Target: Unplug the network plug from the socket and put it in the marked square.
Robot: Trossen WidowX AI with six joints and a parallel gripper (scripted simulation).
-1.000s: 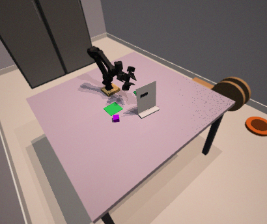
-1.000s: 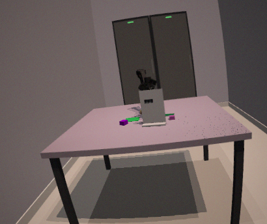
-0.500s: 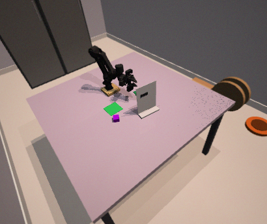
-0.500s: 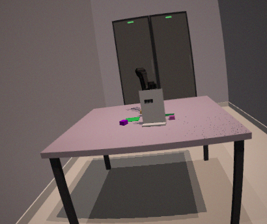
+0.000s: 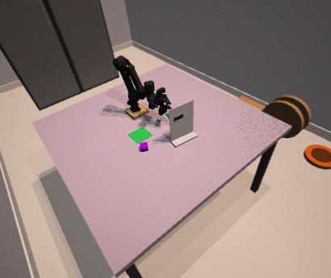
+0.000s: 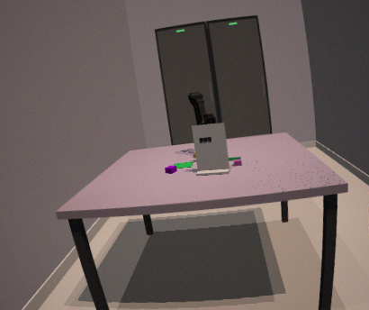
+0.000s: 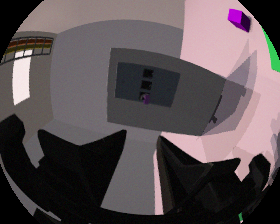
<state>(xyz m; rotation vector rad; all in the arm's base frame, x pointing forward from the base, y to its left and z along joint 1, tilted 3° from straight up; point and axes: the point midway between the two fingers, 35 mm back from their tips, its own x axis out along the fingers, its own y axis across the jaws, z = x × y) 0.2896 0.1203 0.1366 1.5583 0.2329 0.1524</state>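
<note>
The network plug is 110 mm ahead of my gripper tip. The rest, counted from my gripper tip: panel 130 mm ahead, 10 mm to the right, 60 mm below; green marked square 70 mm behind, 220 mm to the right, 170 mm below.
</note>
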